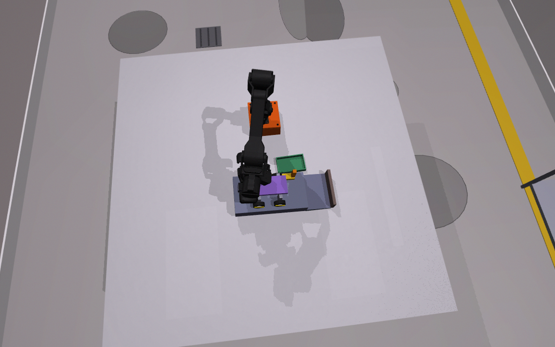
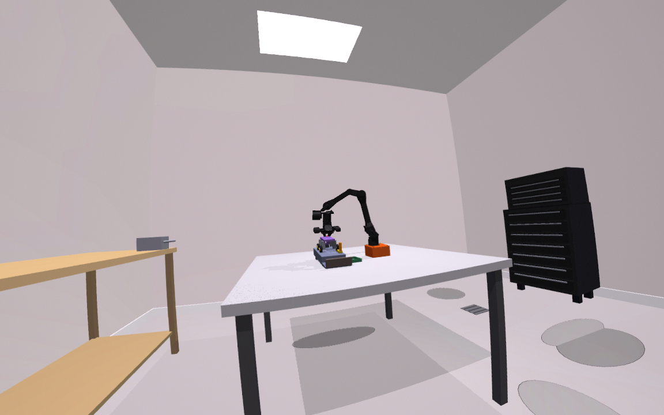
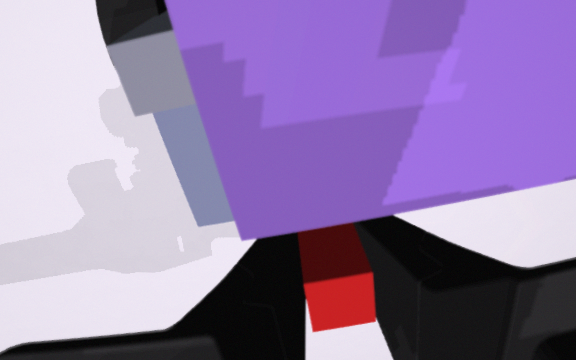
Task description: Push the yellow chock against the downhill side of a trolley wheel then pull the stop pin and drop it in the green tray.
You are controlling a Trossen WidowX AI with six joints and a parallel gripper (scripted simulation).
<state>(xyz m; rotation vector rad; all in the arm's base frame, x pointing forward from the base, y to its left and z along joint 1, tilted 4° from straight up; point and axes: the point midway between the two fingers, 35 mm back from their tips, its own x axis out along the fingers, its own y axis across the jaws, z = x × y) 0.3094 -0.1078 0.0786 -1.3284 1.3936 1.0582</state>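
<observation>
The yellow chock is 180 mm to the left of my gripper tip, 40 mm below it and 30 mm behind it. Round my gripper tip: red-headed stop pin right at my gripper tip; then grey ramp 100 mm to the left, 80 mm below, 20 mm ahead; then purple trolley 90 mm to the left, 20 mm below, 20 mm ahead.
</observation>
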